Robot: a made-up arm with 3 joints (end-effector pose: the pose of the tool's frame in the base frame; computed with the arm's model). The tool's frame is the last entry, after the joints.
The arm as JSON. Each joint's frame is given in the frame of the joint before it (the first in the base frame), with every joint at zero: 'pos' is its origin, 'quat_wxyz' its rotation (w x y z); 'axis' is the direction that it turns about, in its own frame. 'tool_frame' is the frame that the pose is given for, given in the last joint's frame.
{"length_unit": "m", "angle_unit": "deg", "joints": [
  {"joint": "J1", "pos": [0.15, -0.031, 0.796], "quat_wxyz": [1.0, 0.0, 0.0, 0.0], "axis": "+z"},
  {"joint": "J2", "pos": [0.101, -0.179, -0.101], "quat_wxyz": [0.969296, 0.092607, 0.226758, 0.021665], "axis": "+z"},
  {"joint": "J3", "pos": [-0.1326, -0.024, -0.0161], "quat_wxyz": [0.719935, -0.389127, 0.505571, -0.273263], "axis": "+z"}
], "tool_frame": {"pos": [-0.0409, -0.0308, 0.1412], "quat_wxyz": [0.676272, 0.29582, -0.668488, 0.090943]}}
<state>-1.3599 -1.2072 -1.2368</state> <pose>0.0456 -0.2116 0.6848 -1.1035 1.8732 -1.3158</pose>
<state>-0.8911 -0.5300 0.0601</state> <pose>0.1087 -0.2311 0.7506 -0.2189 0.3593 -1.2833</pose>
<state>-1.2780 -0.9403 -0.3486</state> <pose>0.0537 -0.2138 0.7327 -0.5734 0.9441 -1.8166</pose>
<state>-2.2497 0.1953 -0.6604</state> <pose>-0.0136 -0.0172 0.7486 -0.6057 0.6208 -1.8324</pose>
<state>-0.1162 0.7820 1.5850</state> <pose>0.2661 -0.2410 0.7040 1.4373 0.8077 0.5373</pose>
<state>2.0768 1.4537 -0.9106</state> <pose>0.2963 0.1125 0.7425 -1.1799 0.9294 -2.6452</pose>
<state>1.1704 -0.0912 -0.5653</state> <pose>0.3140 0.0167 0.7459 -0.6365 -0.4949 1.1890</pose>
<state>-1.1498 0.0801 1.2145</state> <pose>0.0126 -0.2312 0.7263 1.1346 -0.1650 -1.0396</pose>
